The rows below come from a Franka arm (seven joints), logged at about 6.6 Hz.
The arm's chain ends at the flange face. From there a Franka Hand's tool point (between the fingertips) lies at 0.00 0.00 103.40 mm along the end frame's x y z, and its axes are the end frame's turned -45 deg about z.
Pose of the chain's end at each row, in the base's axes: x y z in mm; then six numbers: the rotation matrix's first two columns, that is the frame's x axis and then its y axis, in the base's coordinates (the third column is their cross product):
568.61, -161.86, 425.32, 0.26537, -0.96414, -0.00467, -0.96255, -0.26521, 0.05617
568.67, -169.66, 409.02, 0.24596, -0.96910, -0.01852, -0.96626, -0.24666, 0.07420
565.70, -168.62, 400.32, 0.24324, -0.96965, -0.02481, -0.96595, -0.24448, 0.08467
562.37, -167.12, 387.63, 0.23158, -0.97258, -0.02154, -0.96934, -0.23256, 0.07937
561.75, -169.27, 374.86, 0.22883, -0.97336, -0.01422, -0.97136, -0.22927, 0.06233
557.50, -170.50, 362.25, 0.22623, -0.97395, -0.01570, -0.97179, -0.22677, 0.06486
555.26, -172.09, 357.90, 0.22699, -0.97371, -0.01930, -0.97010, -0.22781, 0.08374
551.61, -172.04, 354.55, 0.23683, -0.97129, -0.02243, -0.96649, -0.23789, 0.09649
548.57, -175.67, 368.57, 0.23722, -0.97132, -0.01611, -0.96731, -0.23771, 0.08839
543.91, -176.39, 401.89, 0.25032, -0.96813, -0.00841, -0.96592, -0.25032, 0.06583
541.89, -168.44, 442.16, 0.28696, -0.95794, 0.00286, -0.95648, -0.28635, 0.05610
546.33, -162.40, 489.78, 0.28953, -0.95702, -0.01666, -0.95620, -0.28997, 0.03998
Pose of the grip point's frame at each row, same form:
562.88, -162.94, 322.08, 0.86827, -0.49422, -0.04302, -0.49298, -0.86928, 0.03642
560.76, -169.70, 305.92, 0.85717, -0.51084, -0.06556, -0.50933, -0.85967, 0.03937
556.58, -168.27, 297.32, 0.85503, -0.51277, -0.07741, -0.51103, -0.85852, 0.04233
553.87, -166.86, 284.58, 0.84918, -0.52327, -0.07135, -0.52168, -0.85216, 0.04089
555.14, -169.32, 271.67, 0.84866, -0.52615, -0.05413, -0.52505, -0.85039, 0.03402
550.60, -170.44, 259.08, 0.84713, -0.52834, -0.05696, -0.52719, -0.84904, 0.03476
546.37, -172.12, 254.88, 0.84647, -0.52743, -0.07286, -0.52546, -0.84960, 0.04557
541.37, -172.16, 251.66, 0.85088, -0.51859, -0.08409, -0.51595, -0.85502, 0.05237
539.30, -176.23, 265.59, 0.85173, -0.51874, -0.07389, -0.51625, -0.85491, 0.05111
537.10, -177.25, 298.72, 0.86001, -0.50757, -0.05250, -0.50601, -0.86157, 0.04060
536.42, -170.39, 338.92, 0.87924, -0.47489, -0.03765, -0.47342, -0.87985, 0.04169
541.87, -161.95, 386.48, 0.88086, -0.47168, -0.04005, -0.47141, -0.88176, 0.01649

